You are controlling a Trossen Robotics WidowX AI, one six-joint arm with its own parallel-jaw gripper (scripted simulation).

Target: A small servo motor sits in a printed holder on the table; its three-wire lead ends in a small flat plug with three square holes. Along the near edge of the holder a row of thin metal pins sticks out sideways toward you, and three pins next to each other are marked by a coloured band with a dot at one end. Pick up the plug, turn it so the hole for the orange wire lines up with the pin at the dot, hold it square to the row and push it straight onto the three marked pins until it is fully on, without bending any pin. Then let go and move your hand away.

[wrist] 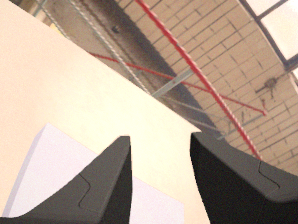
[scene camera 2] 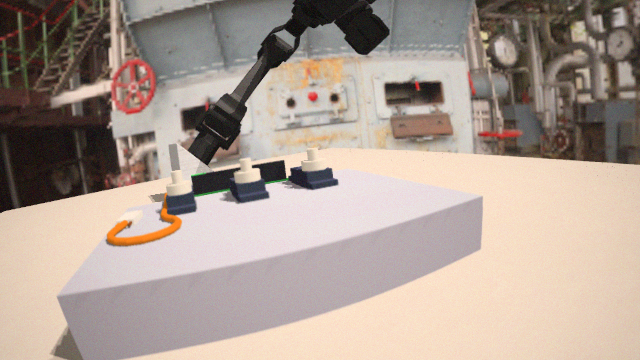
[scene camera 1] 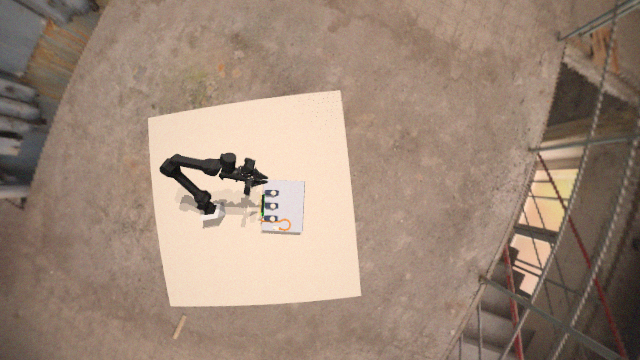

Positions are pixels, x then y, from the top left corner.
Labels:
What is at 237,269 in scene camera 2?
A grey holder.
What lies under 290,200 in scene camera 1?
A grey holder.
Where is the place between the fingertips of my gripper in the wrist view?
160,144

